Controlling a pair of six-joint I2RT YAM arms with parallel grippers.
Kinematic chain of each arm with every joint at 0, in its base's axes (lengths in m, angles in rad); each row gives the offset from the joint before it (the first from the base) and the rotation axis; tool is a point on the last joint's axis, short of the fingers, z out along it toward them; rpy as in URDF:
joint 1: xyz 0 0 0.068 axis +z
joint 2: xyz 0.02 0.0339 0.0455 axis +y
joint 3: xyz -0.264 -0.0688 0 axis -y
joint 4: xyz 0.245 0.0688 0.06 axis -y
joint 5: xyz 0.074 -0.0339 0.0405 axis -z
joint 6: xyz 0.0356 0 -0.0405 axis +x
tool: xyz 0 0 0 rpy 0 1.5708 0
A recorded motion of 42 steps. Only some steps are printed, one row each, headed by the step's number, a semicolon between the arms.
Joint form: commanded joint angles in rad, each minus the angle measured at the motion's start. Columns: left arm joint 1, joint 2, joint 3, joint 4, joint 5, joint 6; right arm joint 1, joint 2, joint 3, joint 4, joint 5, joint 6.
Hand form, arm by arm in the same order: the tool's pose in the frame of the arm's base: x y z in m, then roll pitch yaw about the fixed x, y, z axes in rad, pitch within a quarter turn. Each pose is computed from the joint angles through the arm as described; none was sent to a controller.
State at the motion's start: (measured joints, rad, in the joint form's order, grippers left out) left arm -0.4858 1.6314 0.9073 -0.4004 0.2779 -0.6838; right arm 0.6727 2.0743 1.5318 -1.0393 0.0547 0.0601
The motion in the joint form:
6: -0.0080 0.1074 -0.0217 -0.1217 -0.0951 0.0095; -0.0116 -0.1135 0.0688 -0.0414 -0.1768 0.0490
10: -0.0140 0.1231 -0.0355 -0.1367 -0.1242 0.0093; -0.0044 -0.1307 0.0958 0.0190 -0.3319 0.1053
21: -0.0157 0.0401 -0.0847 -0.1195 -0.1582 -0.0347; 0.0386 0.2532 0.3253 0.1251 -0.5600 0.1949
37: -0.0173 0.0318 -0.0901 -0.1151 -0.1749 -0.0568; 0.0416 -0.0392 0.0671 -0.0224 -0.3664 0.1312
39: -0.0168 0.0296 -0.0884 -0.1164 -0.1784 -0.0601; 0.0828 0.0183 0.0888 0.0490 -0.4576 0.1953
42: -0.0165 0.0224 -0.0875 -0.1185 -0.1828 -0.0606; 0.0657 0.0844 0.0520 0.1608 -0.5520 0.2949
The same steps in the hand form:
6: 0.2537 -0.1439 0.1217 -2.8778 0.0404 -2.9737; 0.3012 0.2398 0.2191 3.0061 0.1159 -2.5895
10: 0.2489 -0.1421 0.1140 -2.9278 0.0230 -2.9761; 0.3023 0.2511 0.2350 2.8305 0.1864 -2.6352
21: 0.2395 -0.1361 0.1248 -2.9190 0.0741 -2.9285; 0.3420 0.3175 0.1446 2.6088 0.0592 -2.6532
37: 0.2387 -0.1355 0.1257 -2.9247 0.0856 -2.9056; 0.2901 0.2660 0.1928 2.8220 0.0133 -2.6093
39: 0.2390 -0.1354 0.1266 -2.9252 0.0891 -2.9012; 0.2879 0.2903 0.1783 2.7252 0.0063 -2.6206
42: 0.2391 -0.1352 0.1286 -2.9242 0.0963 -2.8994; 0.2970 0.2932 0.1457 2.6345 -0.0549 -2.7141

